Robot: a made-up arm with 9 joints.
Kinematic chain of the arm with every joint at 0, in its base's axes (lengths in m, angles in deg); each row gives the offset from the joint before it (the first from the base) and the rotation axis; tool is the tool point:
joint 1: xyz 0 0 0.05 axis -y
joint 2: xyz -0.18 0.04 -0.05 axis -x
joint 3: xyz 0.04 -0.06 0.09 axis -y
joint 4: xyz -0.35 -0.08 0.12 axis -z
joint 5: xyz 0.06 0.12 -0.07 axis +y
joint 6: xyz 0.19 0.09 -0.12 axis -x
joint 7: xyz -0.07 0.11 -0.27 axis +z
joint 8: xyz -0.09 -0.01 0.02 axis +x
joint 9: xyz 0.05 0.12 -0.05 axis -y
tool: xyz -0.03 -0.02 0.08
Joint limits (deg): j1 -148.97..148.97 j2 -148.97..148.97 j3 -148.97..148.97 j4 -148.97..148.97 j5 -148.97..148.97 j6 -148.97..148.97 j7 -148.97..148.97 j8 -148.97..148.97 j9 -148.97..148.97
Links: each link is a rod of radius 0.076 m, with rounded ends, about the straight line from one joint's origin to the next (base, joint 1, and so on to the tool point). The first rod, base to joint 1, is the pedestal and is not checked.
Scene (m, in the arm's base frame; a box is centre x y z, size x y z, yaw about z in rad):
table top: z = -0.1
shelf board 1: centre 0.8 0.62 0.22 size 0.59 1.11 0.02 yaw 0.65
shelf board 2: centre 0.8 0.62 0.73 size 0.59 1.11 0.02 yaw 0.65
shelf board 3: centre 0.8 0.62 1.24 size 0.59 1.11 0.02 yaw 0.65
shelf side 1: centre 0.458 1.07 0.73 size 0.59 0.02 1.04 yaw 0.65
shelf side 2: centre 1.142 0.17 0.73 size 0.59 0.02 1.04 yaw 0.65
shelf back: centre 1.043 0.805 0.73 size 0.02 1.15 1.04 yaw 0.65
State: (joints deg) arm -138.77 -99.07 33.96 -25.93 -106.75 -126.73 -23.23 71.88 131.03
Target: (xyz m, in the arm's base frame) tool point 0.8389 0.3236 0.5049
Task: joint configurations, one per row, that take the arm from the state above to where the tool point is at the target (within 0.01 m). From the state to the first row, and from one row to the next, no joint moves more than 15 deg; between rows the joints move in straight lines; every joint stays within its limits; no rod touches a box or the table.
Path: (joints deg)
1: -142.17 -101.45 34.39 -39.04 -108.03 -112.01 -27.22 58.40 134.42
2: -145.57 -103.84 34.82 -52.16 -109.31 -97.29 -31.21 44.92 137.81
3: -148.97 -106.22 35.25 -65.27 -110.59 -82.56 -35.21 31.44 141.20

